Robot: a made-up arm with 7 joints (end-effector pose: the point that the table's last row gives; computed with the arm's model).
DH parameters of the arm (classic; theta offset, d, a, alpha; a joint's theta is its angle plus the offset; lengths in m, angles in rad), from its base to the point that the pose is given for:
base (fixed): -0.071 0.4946 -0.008 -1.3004
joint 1: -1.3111 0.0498 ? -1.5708
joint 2: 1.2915 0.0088 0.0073 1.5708
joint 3: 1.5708 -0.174 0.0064 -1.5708
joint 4: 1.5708 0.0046 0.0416 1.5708
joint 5: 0 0.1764 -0.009 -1.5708
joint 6: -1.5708 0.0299 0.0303 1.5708
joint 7: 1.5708 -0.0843 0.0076 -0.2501
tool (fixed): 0.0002 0.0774 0 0
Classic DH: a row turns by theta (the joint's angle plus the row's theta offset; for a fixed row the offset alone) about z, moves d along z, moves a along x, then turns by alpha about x.
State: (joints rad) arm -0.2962 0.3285 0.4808 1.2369 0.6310 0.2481 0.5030
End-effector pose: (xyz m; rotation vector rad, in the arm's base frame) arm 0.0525 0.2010 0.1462 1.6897 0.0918 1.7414
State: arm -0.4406 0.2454 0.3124 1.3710 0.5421 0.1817 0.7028
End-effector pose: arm 0.0877 0.1549 0.1335 1.5914 -0.0810 1.7457
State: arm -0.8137 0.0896 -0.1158 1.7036 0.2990 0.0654 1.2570
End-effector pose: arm 0.1664 0.0838 0.1477 1.4383 -0.7124 1.8810
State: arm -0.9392 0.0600 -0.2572 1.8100 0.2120 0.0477 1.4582
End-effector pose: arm 0.1938 0.0788 0.1634 1.3994 -1.0014 1.9717
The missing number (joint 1, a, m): -0.0374
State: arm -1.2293 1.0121 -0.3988 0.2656 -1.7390 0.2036 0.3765
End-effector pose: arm 0.3452 0.1688 0.5075 -0.6893 0.2523 1.4461
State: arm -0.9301 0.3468 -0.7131 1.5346 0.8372 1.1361 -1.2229
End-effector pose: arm 0.2778 0.1641 0.2546 2.0882 1.0195 0.7151
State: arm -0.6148 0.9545 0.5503 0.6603 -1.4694 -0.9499 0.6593
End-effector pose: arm 0.2001 0.3491 0.3776 1.8062 0.4209 -2.1220
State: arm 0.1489 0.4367 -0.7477 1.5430 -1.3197 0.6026 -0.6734
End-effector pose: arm -0.1855 0.2562 0.2096 0.7510 2.1838 1.5401
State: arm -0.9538 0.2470 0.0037 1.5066 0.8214 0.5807 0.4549
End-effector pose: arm 0.2544 0.1181 0.2212 1.7425 -0.4826 1.3135
